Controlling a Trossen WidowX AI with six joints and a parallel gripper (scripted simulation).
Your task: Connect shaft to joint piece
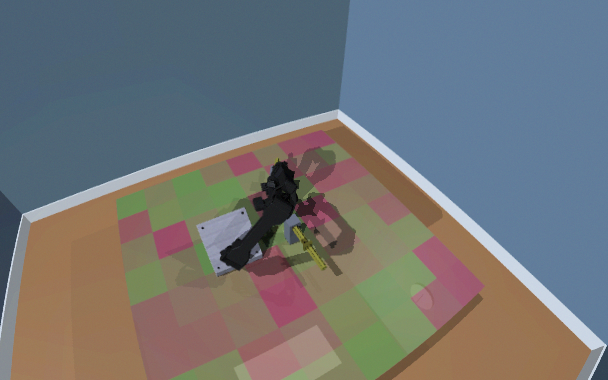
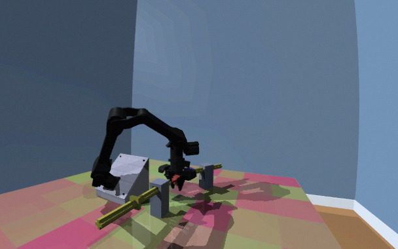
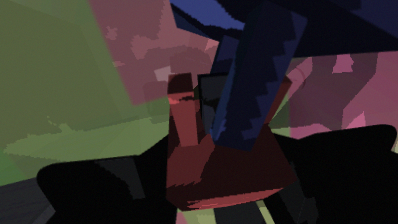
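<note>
The red square joint piece is 5 cm above my gripper tip and 1 cm to the left of it.
</note>
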